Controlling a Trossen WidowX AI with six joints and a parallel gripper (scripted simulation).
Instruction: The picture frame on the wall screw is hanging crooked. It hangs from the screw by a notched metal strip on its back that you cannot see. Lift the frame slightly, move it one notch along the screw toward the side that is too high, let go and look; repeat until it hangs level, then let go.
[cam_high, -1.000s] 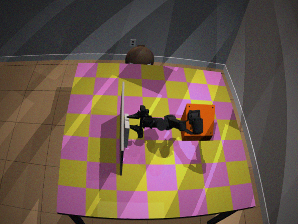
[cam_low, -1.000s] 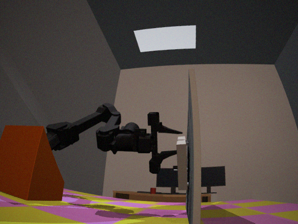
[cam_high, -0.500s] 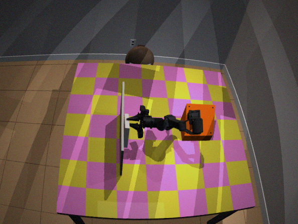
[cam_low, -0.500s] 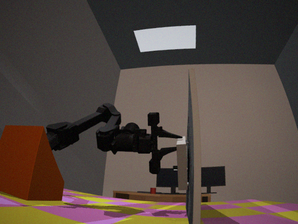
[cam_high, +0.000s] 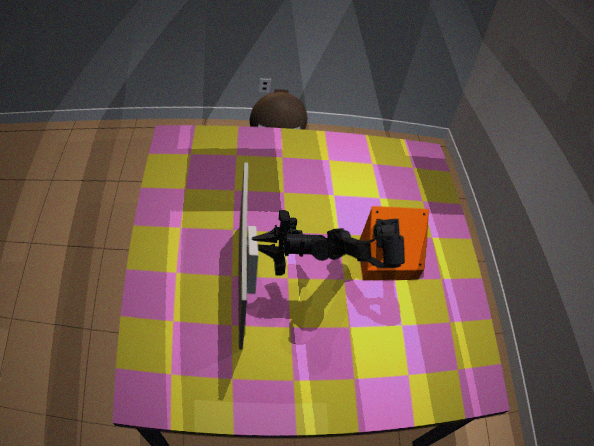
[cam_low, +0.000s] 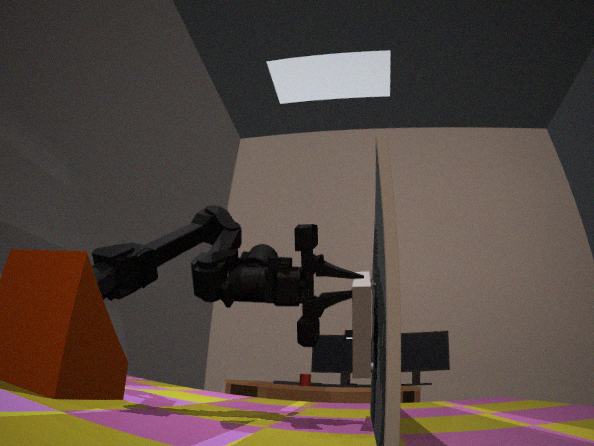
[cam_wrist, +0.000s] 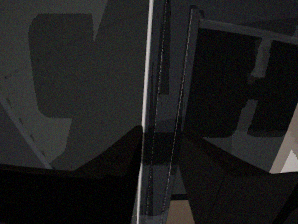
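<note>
My gripper tip is 3 cm to the right of the picture frame and 5 cm above it. The rest, counted from my gripper tip: thin upright wall panel: 2 cm ahead, 1 cm to the left, 6 cm below.
</note>
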